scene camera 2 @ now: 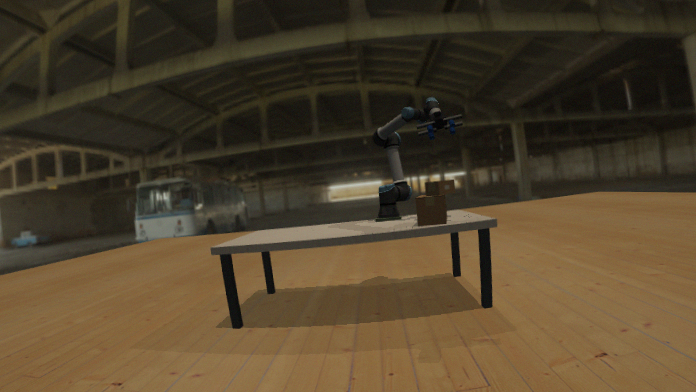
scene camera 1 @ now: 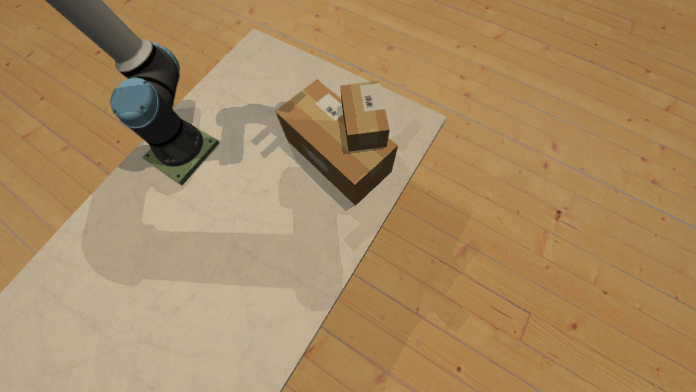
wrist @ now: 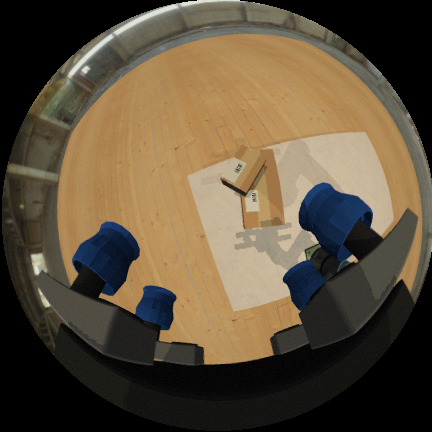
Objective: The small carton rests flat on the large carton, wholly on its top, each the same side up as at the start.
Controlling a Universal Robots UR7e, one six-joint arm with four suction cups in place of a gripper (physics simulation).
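Frame: origin at the arm's base, x left, y up, z ahead, level; centimetres.
Seen in the pictures: hand, tool point: (scene camera 2: 442,131) (wrist: 223,267); arm's base, link origin: (scene camera 2: 388,217) (scene camera 1: 180,145) (wrist: 320,259).
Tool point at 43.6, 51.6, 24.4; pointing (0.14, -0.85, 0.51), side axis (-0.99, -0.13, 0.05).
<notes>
Offsets run from my tool point to a thing's top centre, as dx, dy, dz. Level surfaces: height alone.
The large carton @(-11.2, -37.8, +14.8) (scene camera 1: 320,135) (scene camera 2: 432,210) (wrist: 272,200) stands on the table with its labelled face up. The small carton @(-5.5, -30.2, +20.0) (scene camera 1: 357,112) (scene camera 2: 439,188) (wrist: 245,172) lies on top of it, label up, and looks flat. It is turned at an angle to the large carton and hangs out past one of its long sides, so it is not wholly on the top. My gripper (scene camera 2: 441,128) (wrist: 225,267), with four blue suction cups, is high above the cartons, open, with nothing on the cups. It does not show in scene camera 1.
The pale table @(dy -53.2) (scene camera 1: 225,340) (scene camera 2: 300,237) (wrist: 225,260) carries the arm's green base plate (scene camera 1: 185,174) beside the cartons. The arm's shadow falls across the table. The cartons stand near one end, close to a long edge. A bus (scene camera 2: 170,210) shows in the background.
</notes>
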